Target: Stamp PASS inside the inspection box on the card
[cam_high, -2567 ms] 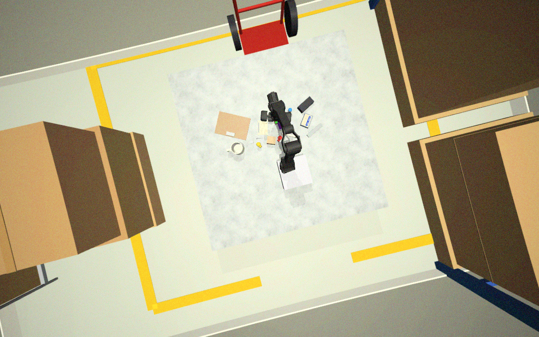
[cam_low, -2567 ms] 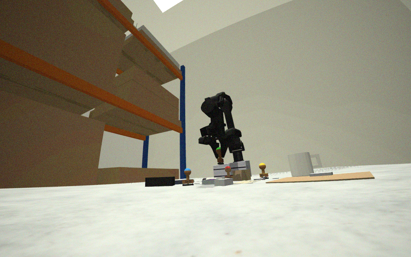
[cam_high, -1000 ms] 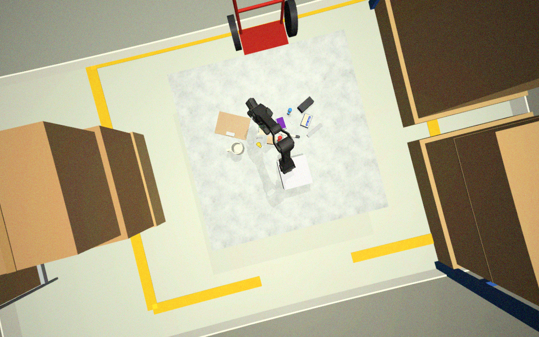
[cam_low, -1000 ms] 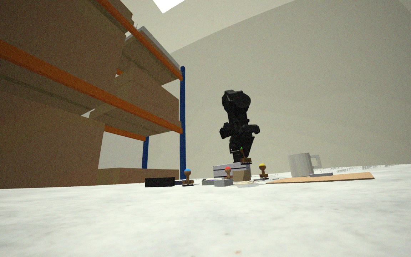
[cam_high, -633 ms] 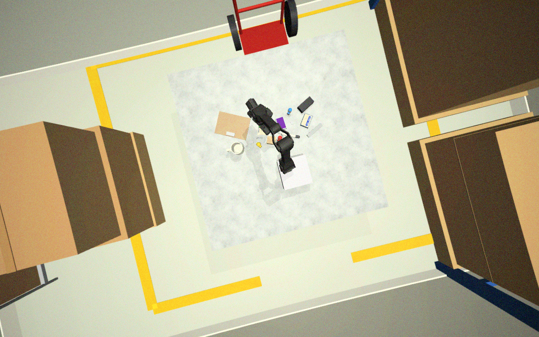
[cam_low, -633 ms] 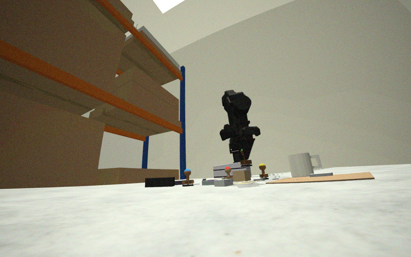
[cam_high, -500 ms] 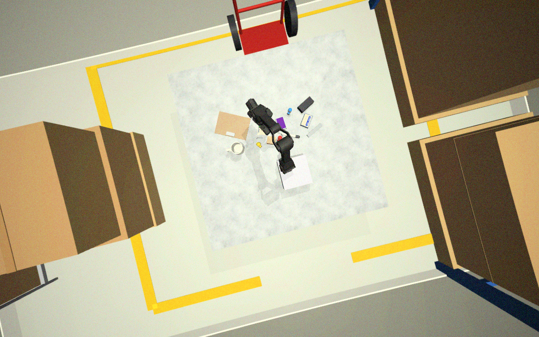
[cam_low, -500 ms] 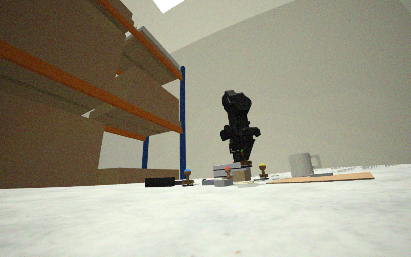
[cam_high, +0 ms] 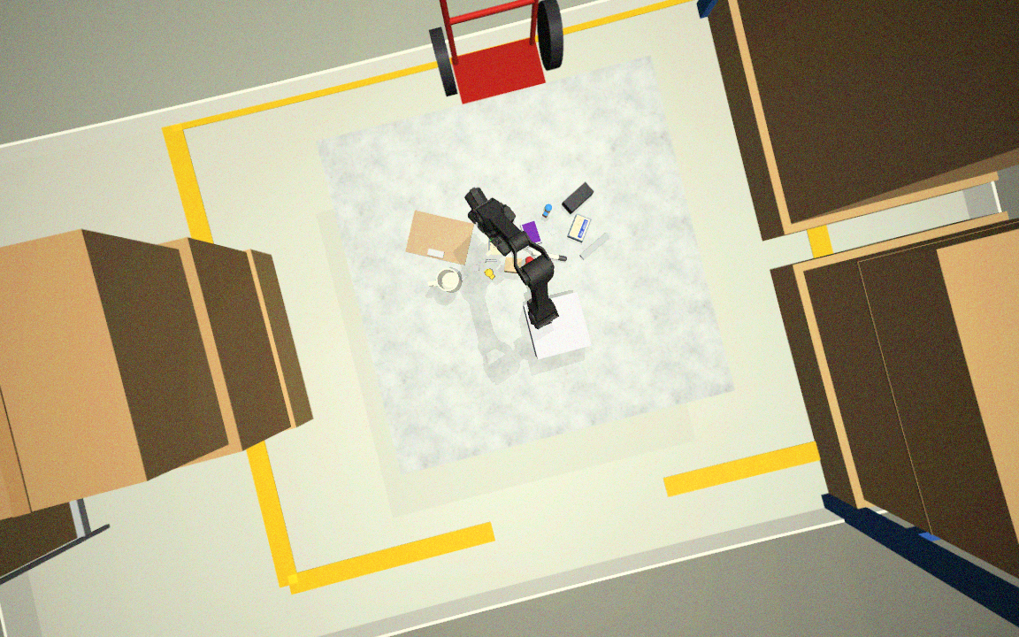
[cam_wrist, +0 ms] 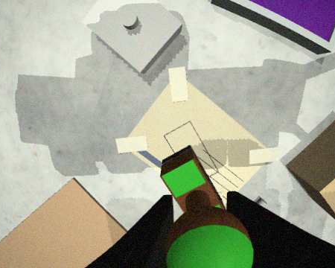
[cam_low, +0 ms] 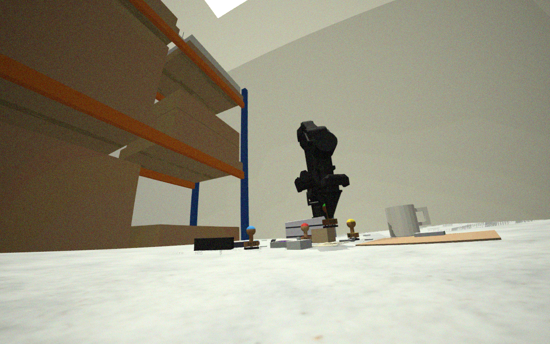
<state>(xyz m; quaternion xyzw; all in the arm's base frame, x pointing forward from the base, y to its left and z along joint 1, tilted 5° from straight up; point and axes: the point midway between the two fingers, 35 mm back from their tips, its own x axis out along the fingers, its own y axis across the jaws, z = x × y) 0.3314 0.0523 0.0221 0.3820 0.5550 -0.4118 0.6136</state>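
Right now the cream card is 70 mm below my gripper tip, 10 mm to the right of it and 10 mm behind it. The rest, counted from my gripper tip: tan box (120 mm behind, 50 mm below, 30 mm to the right); yellow-knobbed stamp (110 mm behind, 60 mm to the left, 50 mm below); green-knobbed stamp (right at my gripper tip).
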